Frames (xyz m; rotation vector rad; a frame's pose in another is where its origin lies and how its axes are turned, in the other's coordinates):
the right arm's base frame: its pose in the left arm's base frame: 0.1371 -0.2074 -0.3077 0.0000 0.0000 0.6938
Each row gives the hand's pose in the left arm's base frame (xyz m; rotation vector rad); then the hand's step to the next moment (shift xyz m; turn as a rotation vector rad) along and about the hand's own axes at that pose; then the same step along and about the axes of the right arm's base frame.
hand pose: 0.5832 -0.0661 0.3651 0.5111 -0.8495 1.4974
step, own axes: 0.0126 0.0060 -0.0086 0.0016 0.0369 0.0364
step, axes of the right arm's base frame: 0.0050 0.0153 0.0028 -0.0485 0.0081 0.0165
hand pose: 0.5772 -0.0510 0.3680 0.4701 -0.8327 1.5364
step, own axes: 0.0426 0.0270 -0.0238 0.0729 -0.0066 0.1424
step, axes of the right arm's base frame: 0.0081 0.0545 0.0089 -0.0583 -0.0238 0.1472
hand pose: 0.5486 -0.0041 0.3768 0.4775 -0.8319 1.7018
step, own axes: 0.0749 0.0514 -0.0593 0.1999 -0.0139 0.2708
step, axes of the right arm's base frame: 0.0060 0.1083 -0.0027 -0.0973 -0.0032 0.3225
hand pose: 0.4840 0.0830 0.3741 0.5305 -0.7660 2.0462
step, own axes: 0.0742 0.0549 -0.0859 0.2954 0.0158 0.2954
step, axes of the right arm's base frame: -0.0217 0.1195 -0.0339 -0.1382 0.0636 0.3894
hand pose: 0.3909 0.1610 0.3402 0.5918 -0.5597 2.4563
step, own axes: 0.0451 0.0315 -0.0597 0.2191 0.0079 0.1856
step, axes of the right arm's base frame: -0.0382 0.0632 -0.0337 -0.0956 0.0671 0.2624
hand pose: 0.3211 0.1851 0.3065 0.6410 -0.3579 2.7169
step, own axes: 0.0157 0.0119 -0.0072 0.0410 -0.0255 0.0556
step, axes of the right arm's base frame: -0.0187 0.0095 -0.0009 0.0076 0.0150 0.0717
